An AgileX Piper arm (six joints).
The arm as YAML. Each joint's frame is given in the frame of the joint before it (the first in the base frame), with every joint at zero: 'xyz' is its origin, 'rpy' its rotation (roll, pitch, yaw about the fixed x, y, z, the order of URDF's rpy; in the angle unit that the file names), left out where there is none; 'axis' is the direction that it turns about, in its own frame. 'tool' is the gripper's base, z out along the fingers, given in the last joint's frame.
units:
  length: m
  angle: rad
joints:
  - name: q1
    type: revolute
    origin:
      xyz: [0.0, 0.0, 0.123]
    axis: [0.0, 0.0, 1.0]
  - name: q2
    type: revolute
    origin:
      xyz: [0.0, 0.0, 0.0]
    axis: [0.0, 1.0, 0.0]
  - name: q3
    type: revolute
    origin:
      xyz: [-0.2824, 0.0, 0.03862]
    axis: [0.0, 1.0, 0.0]
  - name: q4
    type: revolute
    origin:
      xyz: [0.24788, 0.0, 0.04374]
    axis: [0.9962, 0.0, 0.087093]
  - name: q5
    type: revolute
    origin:
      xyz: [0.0, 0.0, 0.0]
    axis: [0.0, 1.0, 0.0]
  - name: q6
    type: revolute
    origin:
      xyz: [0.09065, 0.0, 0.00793]
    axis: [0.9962, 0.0, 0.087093]
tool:
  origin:
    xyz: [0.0, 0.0, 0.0]
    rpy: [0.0, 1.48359, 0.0]
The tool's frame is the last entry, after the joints.
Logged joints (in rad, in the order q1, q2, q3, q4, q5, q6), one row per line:
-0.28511, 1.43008, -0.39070, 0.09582, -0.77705, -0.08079
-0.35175, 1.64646, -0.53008, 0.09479, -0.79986, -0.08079
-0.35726, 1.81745, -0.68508, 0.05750, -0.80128, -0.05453
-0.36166, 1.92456, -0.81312, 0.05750, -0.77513, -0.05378
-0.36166, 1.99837, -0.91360, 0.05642, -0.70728, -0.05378
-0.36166, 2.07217, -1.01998, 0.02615, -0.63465, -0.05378
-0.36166, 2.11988, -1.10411, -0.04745, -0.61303, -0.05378
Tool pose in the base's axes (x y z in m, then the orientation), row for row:
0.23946, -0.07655, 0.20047, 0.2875, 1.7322, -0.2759
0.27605, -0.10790, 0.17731, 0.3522, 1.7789, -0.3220
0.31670, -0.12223, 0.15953, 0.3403, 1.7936, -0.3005
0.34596, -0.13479, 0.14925, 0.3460, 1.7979, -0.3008
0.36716, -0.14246, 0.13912, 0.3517, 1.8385, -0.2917
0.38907, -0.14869, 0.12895, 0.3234, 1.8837, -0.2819
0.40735, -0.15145, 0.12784, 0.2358, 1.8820, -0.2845
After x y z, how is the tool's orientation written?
As a rotation vector, in radians.
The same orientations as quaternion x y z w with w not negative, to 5 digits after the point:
0.12556, 0.75651, -0.12049, 0.63041
0.15224, 0.76896, -0.13919, 0.60511
0.14690, 0.77425, -0.12972, 0.60177
0.14923, 0.77544, -0.12974, 0.59966
0.15071, 0.78783, -0.12500, 0.58395
0.13770, 0.80206, -0.12003, 0.56862
0.10064, 0.80326, -0.12143, 0.57437

